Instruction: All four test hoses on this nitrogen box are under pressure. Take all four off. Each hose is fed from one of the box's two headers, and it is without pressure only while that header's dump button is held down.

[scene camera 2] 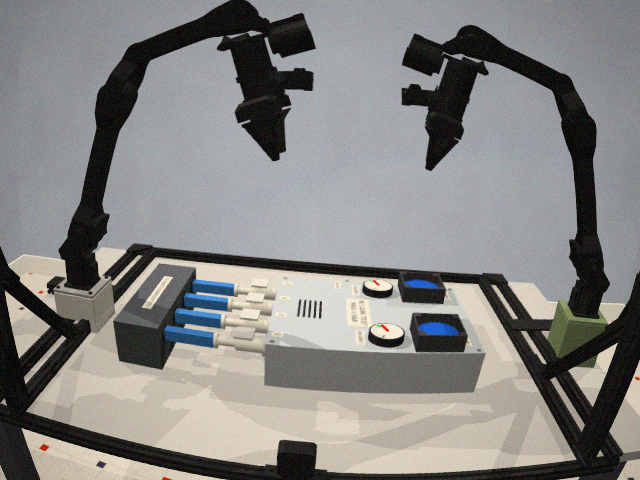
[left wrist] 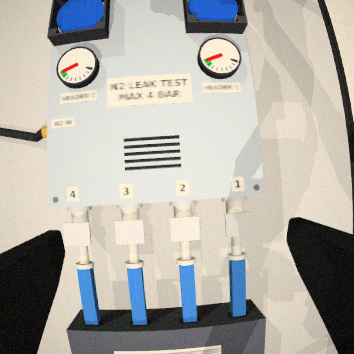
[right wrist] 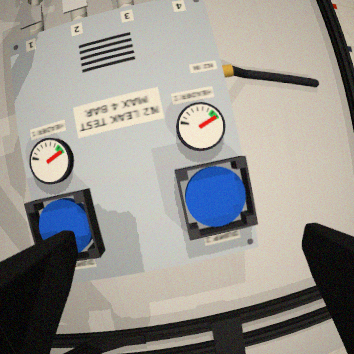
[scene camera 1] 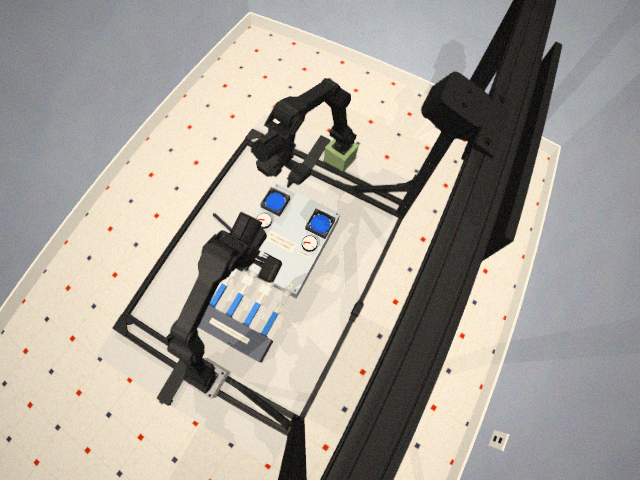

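Seen in the pictures: left gripper, fingertip midpoint: (scene camera 2: 279, 156) (left wrist: 176, 238) (scene camera 1: 255, 256); right gripper, fingertip midpoint: (scene camera 2: 428, 166) (right wrist: 192, 241) (scene camera 1: 277, 179); left arm's base, link origin: (scene camera 2: 82, 282) (scene camera 1: 205, 377); right arm's base, link origin: (scene camera 2: 583, 311) (scene camera 1: 342, 146).
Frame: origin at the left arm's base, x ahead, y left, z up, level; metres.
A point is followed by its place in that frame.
The pale blue-grey nitrogen box (scene camera 2: 372, 369) @(x 0.556, y -0.122, z -0.032 m) (left wrist: 215, 135) @(x 0.469, y -0.065, z 0.001 m) has four blue-sleeved hoses, hose 4 (left wrist: 89, 295) @(x 0.261, y 0.114, z -0.015 m), hose 3 (left wrist: 136, 295) @(x 0.262, y 0.048, z -0.015 m), hose 2 (left wrist: 188, 295) @(x 0.258, y -0.022, z -0.015 m) and hose 1 (left wrist: 238, 285) @(x 0.266, y -0.091, z -0.015 m), each joined to it by a cream coupling. The header 2 gauge (left wrist: 78, 67) @(x 0.568, y 0.109, z 0.015 m) (right wrist: 200, 126) @(x 0.574, y 0.113, z 0.017 m) and header 1 gauge (left wrist: 219, 57) @(x 0.572, y -0.076, z 0.016 m) (right wrist: 50, 161) @(x 0.577, y -0.074, z 0.016 m) have red needles near green marks. Dump button 2 (right wrist: 215, 196) @(x 0.657, y 0.115, z 0.017 m) and dump button 1 (right wrist: 62, 220) @(x 0.651, y -0.074, z 0.017 m) are blue, in black frames, untouched. My left gripper (scene camera 2: 277, 156) @(x 0.387, y 0.000, z 0.259 m) (left wrist: 176, 238) @(x 0.387, y 0.000, z 0.259 m) is open, high above the hose side. My right gripper (scene camera 2: 429, 167) @(x 0.632, y 0.073, z 0.255 m) (right wrist: 192, 241) @(x 0.632, y 0.073, z 0.255 m) is open, high above the button side.
A dark block (scene camera 2: 139, 341) @(x 0.179, y -0.127, z -0.030 m) (scene camera 1: 258, 345) @(x 0.178, y -0.098, z 0.001 m) holds the hoses' far ends. A black inlet line (right wrist: 275, 77) @(x 0.510, y 0.255, z -0.066 m) leaves the box's side. Black frame rails (scene camera 2: 320, 266) @(x 0.461, y 0.393, z -0.061 m) surround the work area, and a thick black beam (scene camera 1: 439, 258) @(x 0.306, y -0.318, z 0.955 m) crosses scene camera 1.
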